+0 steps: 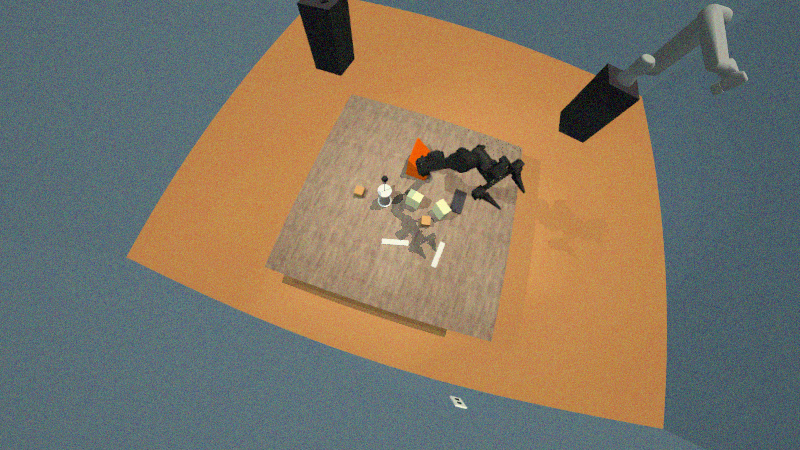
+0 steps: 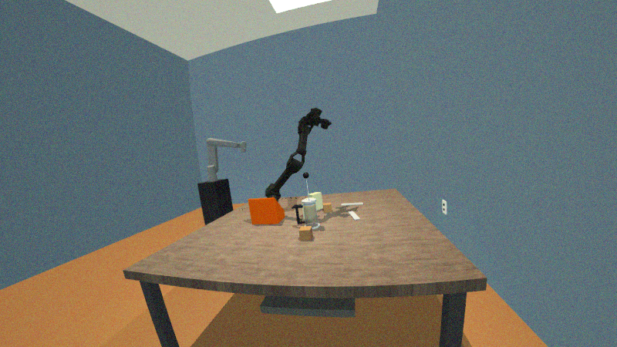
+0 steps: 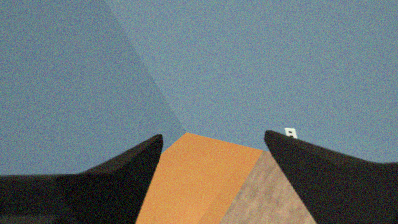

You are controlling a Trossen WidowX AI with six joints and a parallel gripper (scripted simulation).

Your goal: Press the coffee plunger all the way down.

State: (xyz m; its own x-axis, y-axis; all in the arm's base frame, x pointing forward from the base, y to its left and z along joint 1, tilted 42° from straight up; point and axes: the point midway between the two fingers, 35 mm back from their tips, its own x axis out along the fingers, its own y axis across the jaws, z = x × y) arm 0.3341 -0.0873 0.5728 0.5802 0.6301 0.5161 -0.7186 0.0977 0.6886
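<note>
Right now my gripper tip is 48 cm to the left of the coffee press, 45 cm above it and 7 cm past it. From my gripper tip the other things lie so: dark flat slab 58 cm below, 23 cm behind, 6 cm to the right.
</note>
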